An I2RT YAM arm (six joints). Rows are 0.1 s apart.
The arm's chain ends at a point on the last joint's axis. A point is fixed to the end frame.
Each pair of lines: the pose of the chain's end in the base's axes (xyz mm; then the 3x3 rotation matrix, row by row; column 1 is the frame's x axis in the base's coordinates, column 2 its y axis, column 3 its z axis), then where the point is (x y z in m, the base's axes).
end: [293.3, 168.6, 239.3], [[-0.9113, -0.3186, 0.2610], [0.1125, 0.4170, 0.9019], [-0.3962, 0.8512, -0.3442]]
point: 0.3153 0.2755 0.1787
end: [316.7, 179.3, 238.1], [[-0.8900, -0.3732, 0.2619], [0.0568, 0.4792, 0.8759], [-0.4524, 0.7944, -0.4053]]
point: 0.3399 0.2812 0.1699
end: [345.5, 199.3, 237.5], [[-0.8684, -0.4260, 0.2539], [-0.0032, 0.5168, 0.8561], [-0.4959, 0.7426, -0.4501]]
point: 0.3688 0.2973 0.1638
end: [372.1, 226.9, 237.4], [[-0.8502, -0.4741, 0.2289], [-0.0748, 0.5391, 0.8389], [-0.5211, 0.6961, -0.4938]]
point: 0.3933 0.3213 0.1586
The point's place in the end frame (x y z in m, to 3 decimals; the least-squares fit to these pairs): 0.016 -0.014 0.123
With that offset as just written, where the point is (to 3 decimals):
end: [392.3, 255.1, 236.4], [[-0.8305, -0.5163, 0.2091], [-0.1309, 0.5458, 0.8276], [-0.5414, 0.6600, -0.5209]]
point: 0.412 0.347 0.154
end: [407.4, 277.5, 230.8], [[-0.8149, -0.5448, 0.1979], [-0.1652, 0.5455, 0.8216], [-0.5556, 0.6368, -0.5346]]
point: 0.426 0.368 0.147
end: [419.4, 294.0, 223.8], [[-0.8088, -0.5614, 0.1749], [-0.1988, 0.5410, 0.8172], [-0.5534, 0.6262, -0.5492]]
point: 0.436 0.384 0.139
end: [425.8, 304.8, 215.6], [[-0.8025, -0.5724, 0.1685], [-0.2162, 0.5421, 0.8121], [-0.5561, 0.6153, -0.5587]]
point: 0.442 0.394 0.129
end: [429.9, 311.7, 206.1], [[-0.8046, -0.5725, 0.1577], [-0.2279, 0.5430, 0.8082], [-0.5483, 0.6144, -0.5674]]
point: 0.444 0.400 0.119
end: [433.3, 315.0, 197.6], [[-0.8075, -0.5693, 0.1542], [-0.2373, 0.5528, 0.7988], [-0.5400, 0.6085, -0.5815]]
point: 0.447 0.402 0.109
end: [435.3, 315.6, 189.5], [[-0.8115, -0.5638, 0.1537], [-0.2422, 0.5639, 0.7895], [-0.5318, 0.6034, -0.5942]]
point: 0.449 0.401 0.099
